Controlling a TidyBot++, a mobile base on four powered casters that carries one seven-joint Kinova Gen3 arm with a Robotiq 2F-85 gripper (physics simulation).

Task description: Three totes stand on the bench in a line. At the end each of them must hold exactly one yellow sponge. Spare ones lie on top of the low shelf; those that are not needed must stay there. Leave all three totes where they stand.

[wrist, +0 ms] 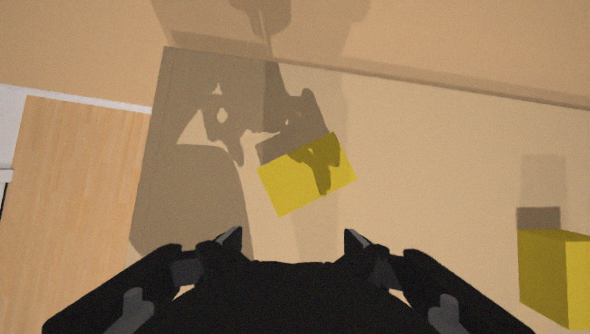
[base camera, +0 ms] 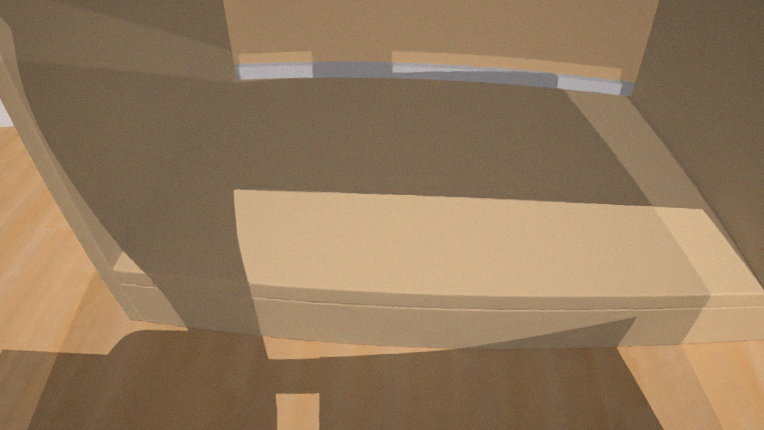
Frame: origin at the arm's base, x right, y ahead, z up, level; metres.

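Where they show: gripper, fingertip midpoint: [wrist: 292, 239].
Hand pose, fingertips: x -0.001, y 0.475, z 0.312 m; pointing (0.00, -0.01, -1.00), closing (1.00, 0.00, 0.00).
Each offset is from my fingertips to the top centre of the thing. "spot": to the spot under its first point. Level surfaces: height alone.
A yellow sponge {dx +0.014, dy +0.055, dz -0.053 m} [wrist: 300, 185] lies on the light wooden shelf top {dz -0.098 m} [wrist: 430, 175] in the middle of the wrist view, turned at an angle, with the gripper's shadow across it. A second yellow sponge {spot: dx +0.316, dy -0.068, dz -0.074 m} [wrist: 542, 275] shows partly at the right edge of the wrist view. My gripper [wrist: 292, 239] is open, with nothing between its fingers; in the wrist view the first sponge shows beyond the fingertips, apart from them. The gripper does not show in the base camera view. The three totes and the bench do not show in either view.
In the base camera view stands the low shelf's wooden body, with its bottom board {dz -0.629 m} [base camera: 454, 245], a left side panel [base camera: 48, 154] and a right side panel {spot: dx +0.377, dy -0.034, dz -0.552 m} [base camera: 716, 117]. A wall [wrist: 450, 40] rises behind the shelf top. Wooden floor {dz -0.708 m} [wrist: 75, 200] shows to its left.
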